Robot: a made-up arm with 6 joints.
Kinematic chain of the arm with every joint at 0, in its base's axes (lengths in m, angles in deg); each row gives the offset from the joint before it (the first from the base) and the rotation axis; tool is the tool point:
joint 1: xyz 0 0 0.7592 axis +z
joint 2: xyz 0.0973 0 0 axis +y
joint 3: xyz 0 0 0.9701 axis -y
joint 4: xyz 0 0 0.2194 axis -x
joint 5: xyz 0.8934 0 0 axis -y
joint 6: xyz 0.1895 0 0 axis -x
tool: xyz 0 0 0
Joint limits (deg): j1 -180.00..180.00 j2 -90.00..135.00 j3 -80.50..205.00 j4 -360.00..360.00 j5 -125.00..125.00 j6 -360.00..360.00
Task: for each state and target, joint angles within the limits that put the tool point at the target. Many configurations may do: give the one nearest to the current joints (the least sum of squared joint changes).
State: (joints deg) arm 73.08 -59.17 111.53 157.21 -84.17 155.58
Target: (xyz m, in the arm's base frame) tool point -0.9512 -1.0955 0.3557
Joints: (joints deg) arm 46.66 -69.62 135.60 161.50 -90.24 155.58
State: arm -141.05 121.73 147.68 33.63 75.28 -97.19
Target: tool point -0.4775 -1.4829 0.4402
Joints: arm -112.11 135.00 137.98 47.25 123.67 -97.19
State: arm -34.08 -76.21 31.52 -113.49 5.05 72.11
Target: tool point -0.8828 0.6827 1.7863
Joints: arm -42.88 -90.00 4.40 -120.98 38.17 72.11
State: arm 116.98 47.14 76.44 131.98 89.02 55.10
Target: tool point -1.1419 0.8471 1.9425
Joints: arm 138.29 36.86 59.56 135.18 107.34 55.10
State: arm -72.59 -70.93 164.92 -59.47 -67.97 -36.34
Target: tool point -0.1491 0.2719 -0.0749
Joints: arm -32.94 -90.00 205.00 -79.12 -52.24 -36.34
